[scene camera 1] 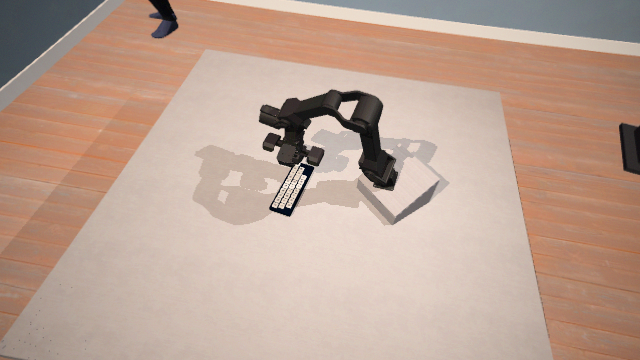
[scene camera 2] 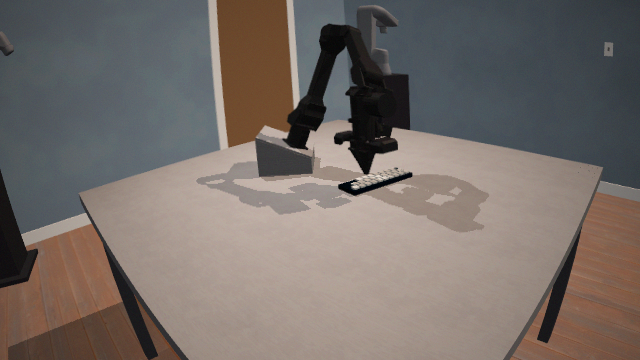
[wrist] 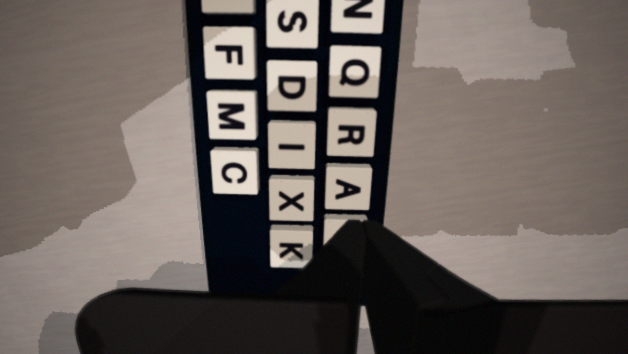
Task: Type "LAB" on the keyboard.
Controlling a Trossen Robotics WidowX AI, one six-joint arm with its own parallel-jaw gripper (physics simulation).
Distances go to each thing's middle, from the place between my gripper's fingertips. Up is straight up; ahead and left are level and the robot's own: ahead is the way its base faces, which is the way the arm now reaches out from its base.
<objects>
The keyboard point(scene camera 1: 290, 191) is 5 cm to the left of my hand, 3 cm below it and 2 cm behind it.
</objects>
